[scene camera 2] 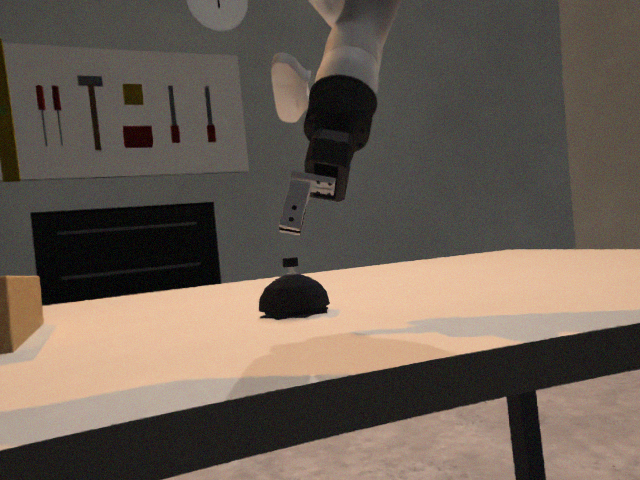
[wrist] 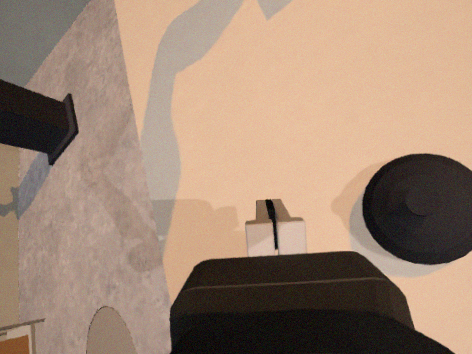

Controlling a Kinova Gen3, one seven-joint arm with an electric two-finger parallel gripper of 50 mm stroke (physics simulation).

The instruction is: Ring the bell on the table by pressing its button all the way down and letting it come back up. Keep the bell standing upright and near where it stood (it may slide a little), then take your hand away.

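Frame: origin at the arm's base, x left, y down, z back, level; millimetres.
Seen in the pictures: gripper, between the fingertips: [scene camera 2: 289, 230] [wrist: 269, 215].
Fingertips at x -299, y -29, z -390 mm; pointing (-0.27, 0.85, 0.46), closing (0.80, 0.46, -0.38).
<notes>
Offsets run from my fingertips to a thing's middle. Level surfaces: height alone.
The black dome-shaped bell {dx +78, dy +65, dz -35 mm} [scene camera 2: 293, 297] [wrist: 425, 210] stands upright on the table {dy +98 mm} [scene camera 2: 170, 330] [wrist: 300, 100]. Its small black button {dx +78, dy +37, dz -35 mm} [scene camera 2: 290, 261] [wrist: 420, 203] stands raised on a thin stem above the dome. My gripper [scene camera 2: 290, 230] [wrist: 269, 215] is shut and empty, the two fingertips together. In the scene view the fingertips show above the button with a gap between them. In the wrist view the bell lies to the right of the fingers, apart from them, and its right edge is cut off by the frame.
A tan box [scene camera 2: 19, 312] stands on the table at the left edge of the scene view. The table's dark front edge [scene camera 2: 320, 400] runs across the foreground. A tool board [scene camera 2: 180, 160] and a black drawer unit [scene camera 2: 129, 248] are behind the table.
</notes>
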